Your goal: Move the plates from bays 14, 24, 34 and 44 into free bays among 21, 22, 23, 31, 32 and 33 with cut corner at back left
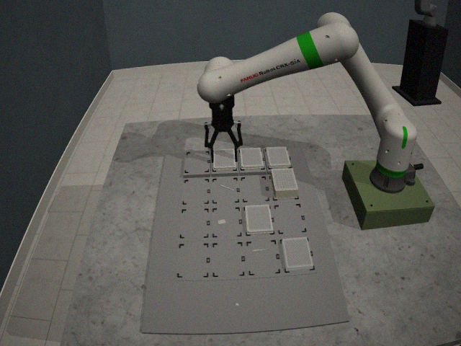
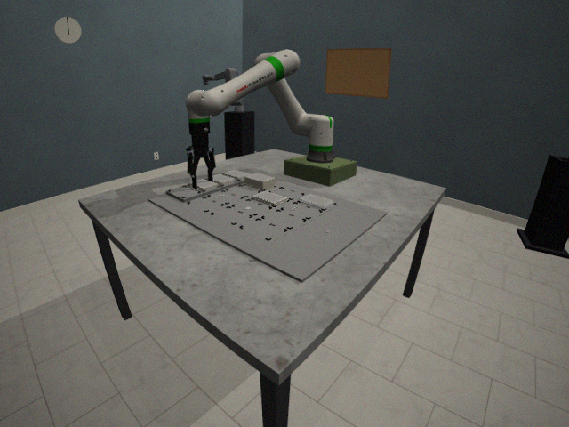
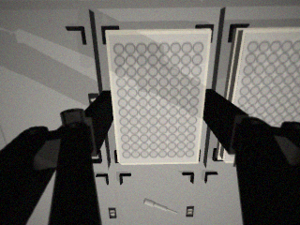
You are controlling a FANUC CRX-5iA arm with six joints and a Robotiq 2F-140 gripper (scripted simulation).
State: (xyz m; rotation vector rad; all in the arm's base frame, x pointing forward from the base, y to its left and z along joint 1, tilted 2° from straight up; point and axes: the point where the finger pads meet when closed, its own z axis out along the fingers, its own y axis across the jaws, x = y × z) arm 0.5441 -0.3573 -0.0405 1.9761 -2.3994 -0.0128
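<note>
The sealed deep-well block lies 18 cm behind my hand, 20 cm to the left of it and 2 cm below it. Round my hand: white pointed piece: 1 cm behind, 47 cm to the left, 4 cm below.
</note>
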